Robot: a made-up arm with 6 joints.
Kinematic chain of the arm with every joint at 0, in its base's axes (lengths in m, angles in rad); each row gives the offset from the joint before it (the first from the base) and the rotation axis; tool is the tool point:
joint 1: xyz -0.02 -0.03 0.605 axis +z
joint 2: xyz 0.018 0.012 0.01 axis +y
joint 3: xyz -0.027 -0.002 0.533 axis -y
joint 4: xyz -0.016 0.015 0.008 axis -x
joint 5: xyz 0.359 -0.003 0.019 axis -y
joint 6: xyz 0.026 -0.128 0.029 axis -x
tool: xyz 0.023 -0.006 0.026
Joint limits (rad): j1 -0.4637..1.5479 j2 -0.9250..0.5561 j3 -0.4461..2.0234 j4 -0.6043..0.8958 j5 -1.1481..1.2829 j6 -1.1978..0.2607
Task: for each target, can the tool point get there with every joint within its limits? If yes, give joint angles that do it. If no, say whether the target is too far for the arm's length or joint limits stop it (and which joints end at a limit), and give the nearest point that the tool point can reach.
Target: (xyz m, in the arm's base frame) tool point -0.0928 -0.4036 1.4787
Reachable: yes | joints 1.0809 -0.4806 1.2176 0.2229 -0.8019 -0.3036
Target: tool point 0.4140 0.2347 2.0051
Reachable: no: too far | nearest point 0.2713 0.1476 1.5310 | short by 0.503 m
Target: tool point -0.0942 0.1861 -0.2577
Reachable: no: joint limits stop it (at a limit: joint 1, joint 2, joint 3, joint 4, joint 5) | nearest point 0.0827 0.3977 0.6943 | short by 0.991 m
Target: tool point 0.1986 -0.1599 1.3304
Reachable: yes | joints 0.0403 -0.1666 0.2443 -0.2640 0.4935 -0.3645
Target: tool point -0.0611 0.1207 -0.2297
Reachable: no: joint limits stop it (at a limit: joint 1, joint 2, joint 3, joint 4, joint 5) | nearest point 0.0847 0.3938 0.6950 | short by 0.975 m
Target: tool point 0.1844 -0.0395 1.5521
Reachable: yes | joints 0.5284 0.2529 1.6574 0.0261 -0.9507 0.0170
